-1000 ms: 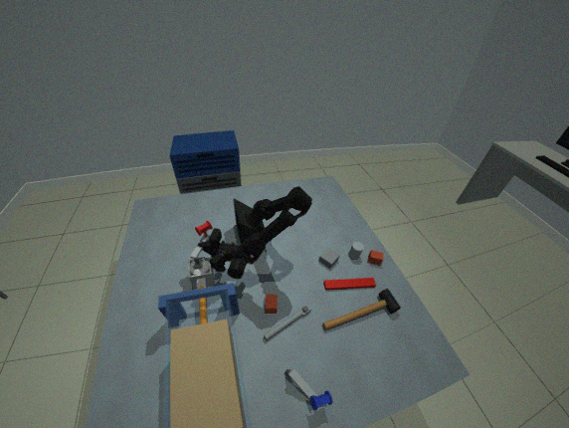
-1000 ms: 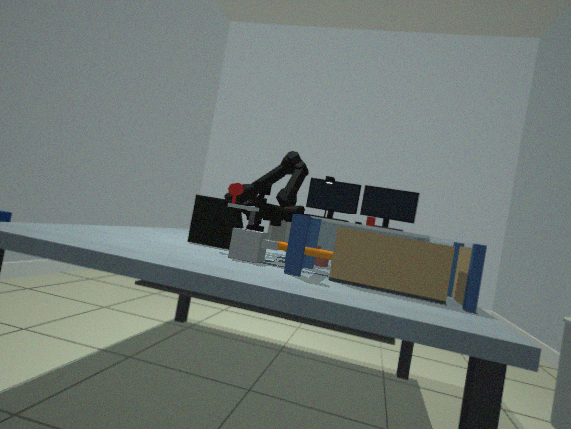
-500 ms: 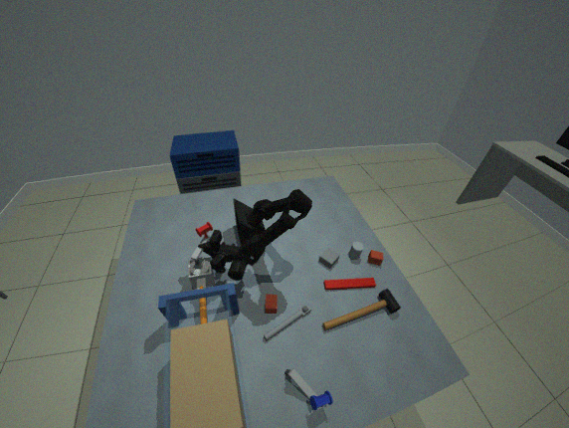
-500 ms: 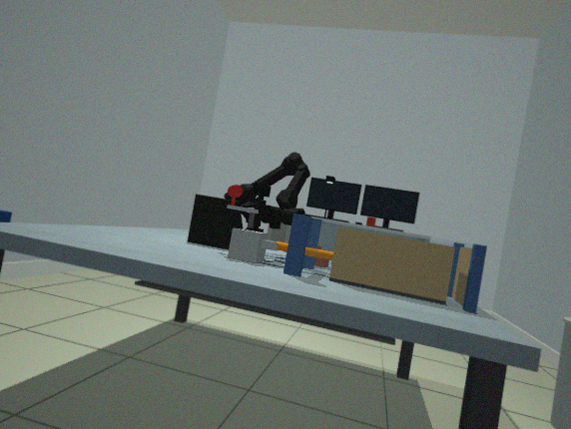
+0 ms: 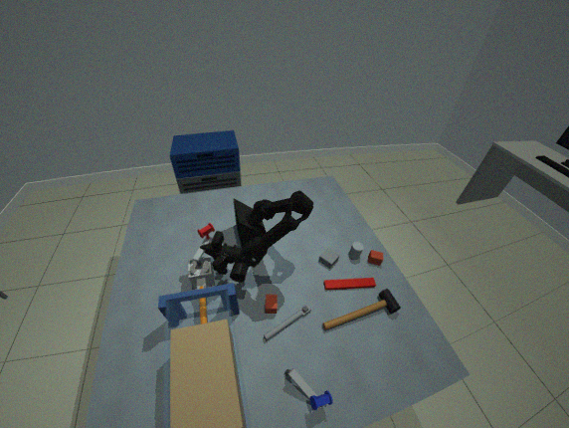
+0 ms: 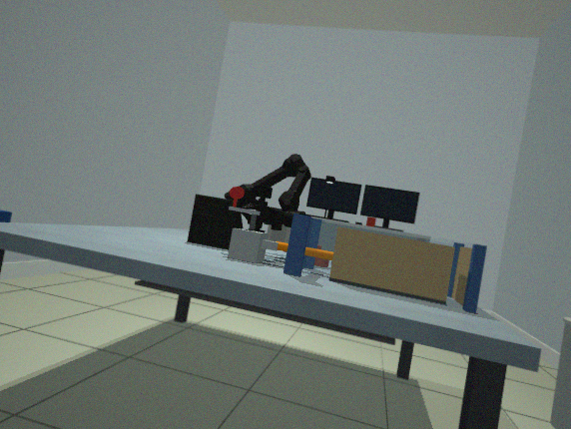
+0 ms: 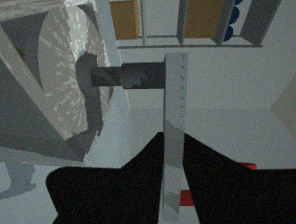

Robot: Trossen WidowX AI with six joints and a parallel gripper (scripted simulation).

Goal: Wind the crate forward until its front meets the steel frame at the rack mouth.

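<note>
My gripper tip is now 4 cm past the red knob, 3 cm to the right of it and 4 cm below it. The rest, counted from my gripper tip: grey winch 3 cm ahead, 3 cm to the right, 12 cm below; red-knobbed winch handle 1 cm behind, 2 cm to the left, 1 cm above; clear-panelled cubby 45 cm ahead, 3 cm to the right, 3 cm below.
</note>
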